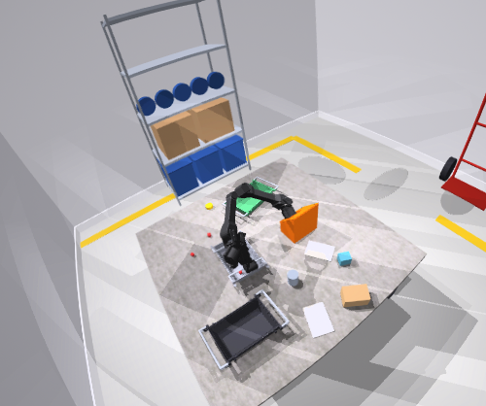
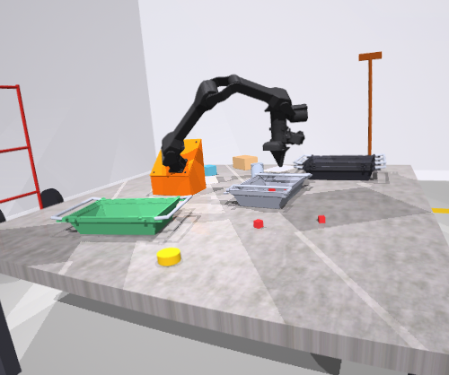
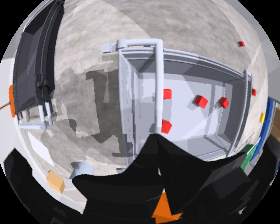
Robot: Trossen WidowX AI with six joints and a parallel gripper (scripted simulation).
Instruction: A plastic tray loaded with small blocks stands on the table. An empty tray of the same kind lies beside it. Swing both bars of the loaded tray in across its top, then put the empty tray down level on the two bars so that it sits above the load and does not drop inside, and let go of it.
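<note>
Right now my gripper tip is 32 cm past the green tray, 47 cm to the left of it and 4 cm above it. Also, from my gripper tip: cardboard box: 33 cm behind, 44 cm to the left, 6 cm below; then blue cube: 45 cm behind, 25 cm to the left, 7 cm below; then grey cylinder: 16 cm behind, 18 cm to the left, 5 cm below.
</note>
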